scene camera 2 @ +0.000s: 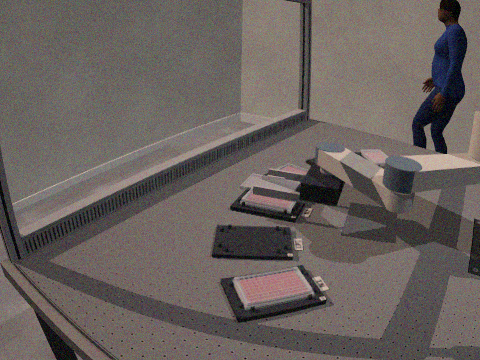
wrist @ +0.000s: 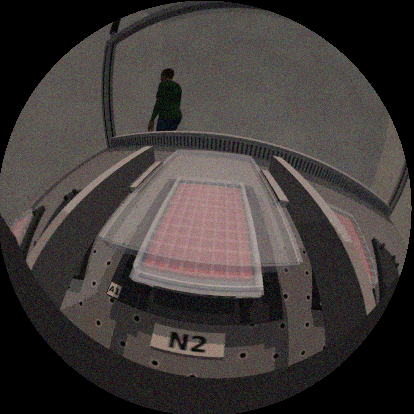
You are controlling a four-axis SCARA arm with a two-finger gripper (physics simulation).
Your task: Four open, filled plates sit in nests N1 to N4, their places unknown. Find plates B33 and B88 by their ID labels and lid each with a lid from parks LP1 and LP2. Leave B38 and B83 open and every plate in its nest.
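My gripper is shut on a clear lid. It holds the lid raised over the open plate with pink wells in nest N2. A gap shows between lid and plate. The open plate in nest N1 lies at the front of the scene view. Lid park LP1 is bare, between N1 and N2. Another pink plate sits beyond N2, partly behind a finger. A further plate is at the back. No plate ID is readable.
The black gripper body and arm hide part of the back row. A dark holder shows at the wrist view's right edge. A slotted rail runs along the table's far side. A dark object is cut off at the right.
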